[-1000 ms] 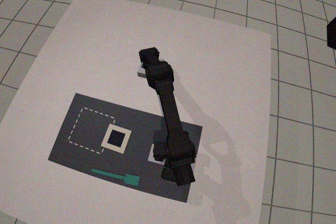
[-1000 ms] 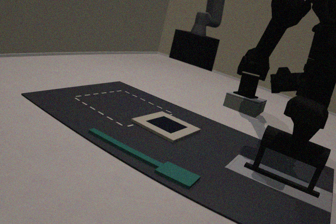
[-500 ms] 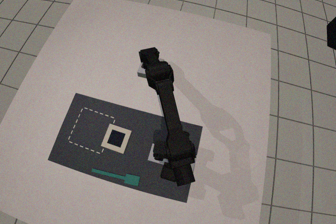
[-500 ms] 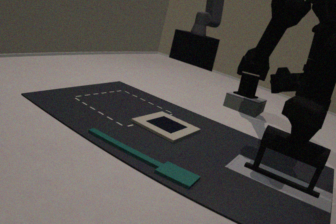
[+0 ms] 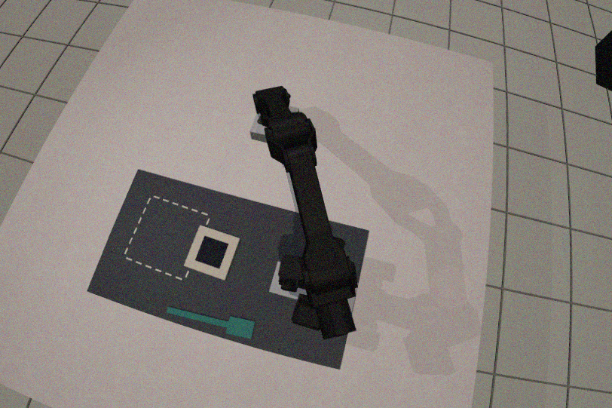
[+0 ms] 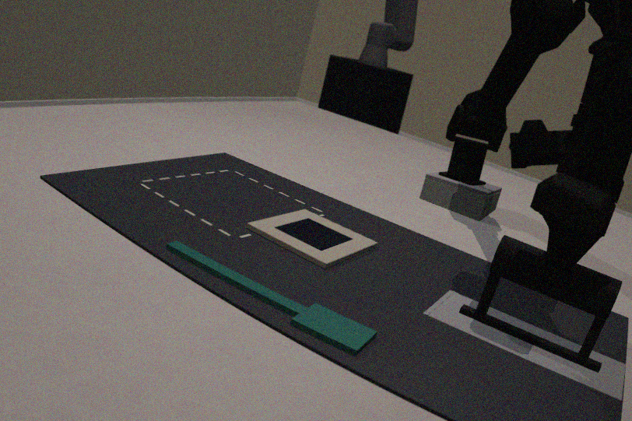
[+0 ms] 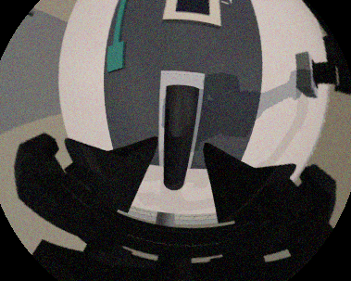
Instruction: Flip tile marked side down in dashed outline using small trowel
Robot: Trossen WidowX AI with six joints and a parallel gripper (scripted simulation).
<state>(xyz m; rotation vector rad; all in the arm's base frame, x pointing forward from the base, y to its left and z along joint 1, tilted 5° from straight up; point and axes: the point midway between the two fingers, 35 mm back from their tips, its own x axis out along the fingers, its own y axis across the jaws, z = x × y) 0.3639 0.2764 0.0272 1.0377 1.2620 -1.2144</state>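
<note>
Now: the dark mat 40 mm ahead of my gripper tip, 210 mm to the right of it and 90 mm below it. Round my gripper tip: teal flat tool (170 mm ahead, 170 mm to the right, 70 mm below); tile (30 mm ahead, 260 mm to the right, 70 mm below).
</note>
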